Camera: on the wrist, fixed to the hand. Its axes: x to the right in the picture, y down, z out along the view.
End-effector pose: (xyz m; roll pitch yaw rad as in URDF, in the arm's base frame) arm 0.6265 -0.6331 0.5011 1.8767 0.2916 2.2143
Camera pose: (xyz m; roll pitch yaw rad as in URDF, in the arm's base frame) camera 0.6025 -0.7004 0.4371 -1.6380 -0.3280 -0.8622
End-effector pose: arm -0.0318 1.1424 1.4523 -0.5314 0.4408 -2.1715
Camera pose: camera -0.1019 1.2045 1.4733 0.8239 -0.4534 0.8916
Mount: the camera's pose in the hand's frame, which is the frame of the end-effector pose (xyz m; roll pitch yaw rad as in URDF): -0.0194 -0.0872 -0.0350 0.2598 -0.0476 3.0877
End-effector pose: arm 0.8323 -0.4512 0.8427 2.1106 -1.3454 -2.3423
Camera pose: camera 0.8504 -0.5400 0.8111 -1.5863 1.3145 1.0728
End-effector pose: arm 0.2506 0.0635 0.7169 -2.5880 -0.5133 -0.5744
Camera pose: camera 0.2355 0.1397 0.7732 2.8595 0.5820 2.5920
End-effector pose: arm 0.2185 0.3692 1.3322 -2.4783 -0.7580 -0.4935
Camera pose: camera 0.1792 0.4439 1.3779 2.7506 0.8286 2.6675
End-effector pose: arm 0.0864 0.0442 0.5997 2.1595 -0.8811 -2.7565
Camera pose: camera 0.0890 -0.0384 0.5510 -1.8194 0.8599 0.4917
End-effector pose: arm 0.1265 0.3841 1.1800 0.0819 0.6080 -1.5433
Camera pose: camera 0.0414 0.4217 1.1566 0.2139 -0.6590 1.5353
